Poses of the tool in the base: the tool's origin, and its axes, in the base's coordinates. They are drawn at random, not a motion.
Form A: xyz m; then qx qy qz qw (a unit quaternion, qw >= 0).
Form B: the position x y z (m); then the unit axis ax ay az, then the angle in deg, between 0 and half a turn. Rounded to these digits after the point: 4 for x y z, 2 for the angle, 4 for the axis.
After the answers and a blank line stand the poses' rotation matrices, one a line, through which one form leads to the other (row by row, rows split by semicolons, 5 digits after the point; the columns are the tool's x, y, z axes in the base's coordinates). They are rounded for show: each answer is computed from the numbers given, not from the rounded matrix.
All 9 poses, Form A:
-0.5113 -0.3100 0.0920 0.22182 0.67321 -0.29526 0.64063
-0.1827 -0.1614 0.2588 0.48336 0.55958 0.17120 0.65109
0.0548 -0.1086 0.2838 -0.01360 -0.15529 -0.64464 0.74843
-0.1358 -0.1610 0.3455 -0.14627 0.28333 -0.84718 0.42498
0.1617 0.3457 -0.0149 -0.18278 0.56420 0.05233 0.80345
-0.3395 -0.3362 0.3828 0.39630 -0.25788 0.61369 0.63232
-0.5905 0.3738 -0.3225 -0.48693 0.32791 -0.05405 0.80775
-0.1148 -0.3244 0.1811 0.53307 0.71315 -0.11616 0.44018
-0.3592 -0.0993 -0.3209 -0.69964 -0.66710 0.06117 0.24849
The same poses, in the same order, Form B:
-0.5113 -0.3100 0.0920 0.2889 0.8767 -0.3845 100.32
-0.1827 -0.1614 0.2588 0.6368 0.7373 0.2256 98.75
0.0548 -0.1086 0.2838 -0.0205 -0.2341 -0.9720 83.09
-0.1358 -0.1610 0.3455 -0.1616 0.3130 -0.9359 129.70
0.1617 0.3457 -0.0149 -0.3070 0.9476 0.0879 73.08
-0.3395 -0.3362 0.3828 0.5115 -0.3329 0.7922 101.56
-0.5905 0.3738 -0.3225 -0.8260 0.5562 -0.0917 72.25
-0.1148 -0.3244 0.1811 0.5937 0.7942 -0.1294 127.77
-0.3592 -0.0993 -0.3209 -0.7223 -0.6887 0.0632 151.22

-0.08078 0.67697 0.73157; -0.07964 0.72724 -0.68175; -0.99355 -0.11333 -0.00483
0.31512 0.31803 0.89418; 0.76389 0.47410 -0.43782; -0.56317 0.82103 -0.09354
0.12066 0.96915 -0.21491; -0.96070 0.16852 0.22057; 0.24998 0.17985 0.95140
-0.59599 0.63719 0.48866; -0.80296 -0.47823 -0.35574; 0.00701 -0.60439 0.79666
0.35788 -0.29034 0.88748; -0.12216 0.92771 0.35276; -0.92574 -0.23466 0.29654
0.11376 -0.98049 0.16029; 0.57170 -0.06734 -0.81769; 0.81254 0.18466 0.55289
0.77911 -0.23202 0.58237; -0.40665 0.51996 0.75118; -0.47710 -0.82208 0.31075
-0.04415 0.86258 0.50399; 0.65806 0.40469 -0.63497; -0.75167 0.30362 -0.58550
0.10248 0.90305 -0.41713; 0.96385 0.01353 0.26609; 0.24594 -0.42932 -0.86902

